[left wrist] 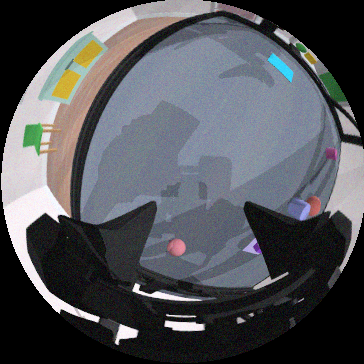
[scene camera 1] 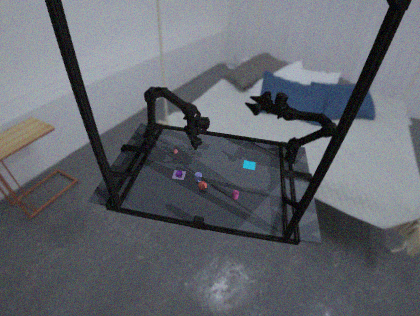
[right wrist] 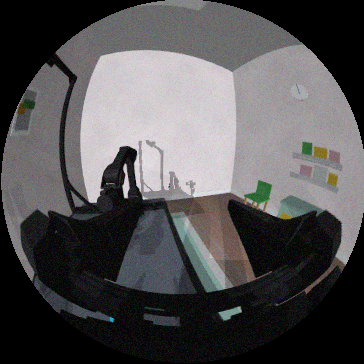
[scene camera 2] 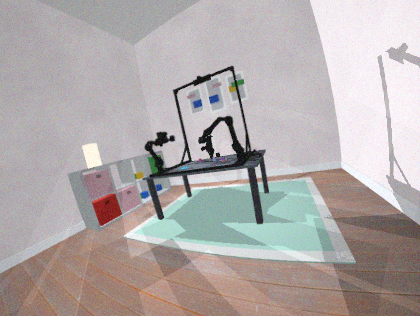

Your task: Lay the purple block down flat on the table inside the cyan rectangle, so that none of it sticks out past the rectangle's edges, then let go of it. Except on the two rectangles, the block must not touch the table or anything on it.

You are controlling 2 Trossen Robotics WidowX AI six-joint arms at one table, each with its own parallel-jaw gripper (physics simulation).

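Frame: origin at the left arm's base, x ahead, y left, z up, level; millimetres.
Where they show: left gripper, fingertip midpoint: (left wrist: 201,206) (scene camera 2: 211,158); right gripper, fingertip midpoint: (scene camera 1: 247,99) (right wrist: 185,203) (scene camera 2: 170,137); left arm's base at its link origin: (scene camera 1: 150,142) (scene camera 2: 241,158); right arm's base at its link origin: (scene camera 1: 289,159) (scene camera 2: 160,171).
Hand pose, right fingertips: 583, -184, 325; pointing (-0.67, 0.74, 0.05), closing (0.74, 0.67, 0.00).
Each offset is from my right fingertips to the top centre of the thing, as dx, dy, dz. "*": to the spot under its first point.
The purple block @(-477, -151, -325) (scene camera 1: 179,174) (left wrist: 258,247) sits on the lavender rectangle @(* -508, -164, -343) (scene camera 1: 174,177) (left wrist: 249,248), left of the table's middle in scene camera 1; a finger partly hides it in the left wrist view. The cyan rectangle @(* -38, -211, -343) (scene camera 1: 249,165) (scene camera 2: 184,168) (left wrist: 281,67) lies farther right and bare. My left gripper (scene camera 1: 195,146) (left wrist: 201,206) is open and empty, pointing down above the table, behind and to the right of the block in scene camera 1. My right gripper (scene camera 1: 250,108) (right wrist: 185,203) is open and empty, raised high behind the cyan rectangle and turned sideways.
A lavender-blue cylinder @(-381, -220, -303) (scene camera 1: 198,175) (left wrist: 299,209) and a red ball @(-381, -292, -294) (scene camera 1: 202,186) (left wrist: 314,205) stand right of the block. A magenta cylinder @(-232, -408, -303) (scene camera 1: 236,194) (left wrist: 331,154) is farther right. A pink ball @(-448, +45, -310) (scene camera 1: 175,151) (left wrist: 176,247) lies behind the block. Black frame posts (scene camera 1: 76,80) rise around the table.
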